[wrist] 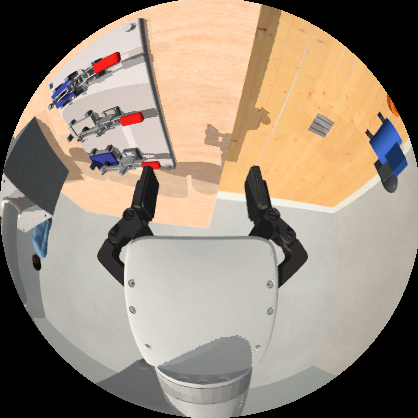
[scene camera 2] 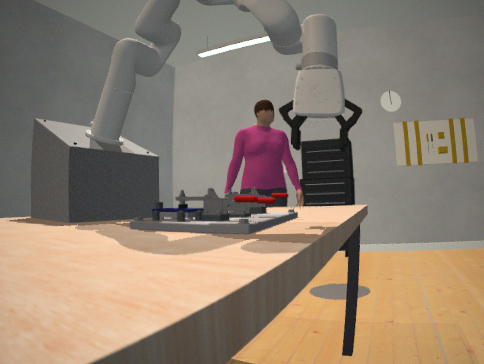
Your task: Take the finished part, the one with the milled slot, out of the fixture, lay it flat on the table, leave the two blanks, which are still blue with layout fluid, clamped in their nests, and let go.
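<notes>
The finished part, bare grey, sits in the middle nest of the fixture plate; its slot is too small to make out. One blue blank lies in the nest at the plate's far end in the wrist view, another blue blank in the nest nearest the gripper. A blue edge shows low on the fixture in the scene view. Three toggle clamps have red handles, lying low. My gripper is open and empty, high above the table's end and off to the side of the fixture.
The wooden table has its edge below the gripper. The grey robot pedestal stands behind the fixture. A person in pink and a black drawer cabinet stand beyond the table. A person in blue shows at the wrist view's right.
</notes>
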